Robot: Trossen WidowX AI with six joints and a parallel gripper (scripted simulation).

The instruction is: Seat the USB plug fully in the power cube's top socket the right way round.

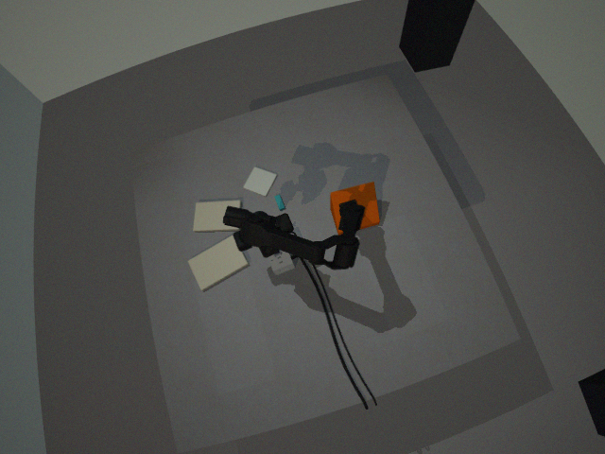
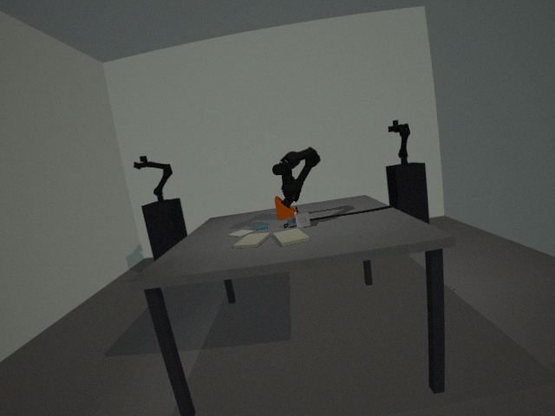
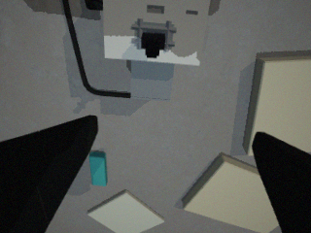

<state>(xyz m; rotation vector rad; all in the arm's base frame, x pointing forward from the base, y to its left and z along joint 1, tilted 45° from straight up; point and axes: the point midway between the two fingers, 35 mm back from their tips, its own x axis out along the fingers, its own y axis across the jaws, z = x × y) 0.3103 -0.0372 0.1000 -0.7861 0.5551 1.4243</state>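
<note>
Now: the dark USB plug 2 cm behind my gripper tip, 4 cm to the left of it and 5 cm below it. The rest, counted from my gripper tip: white card: 2 cm behind, 30 cm to the right, 14 cm below; then small teal piece: 8 cm behind, 18 cm to the right, 14 cm below.
</note>
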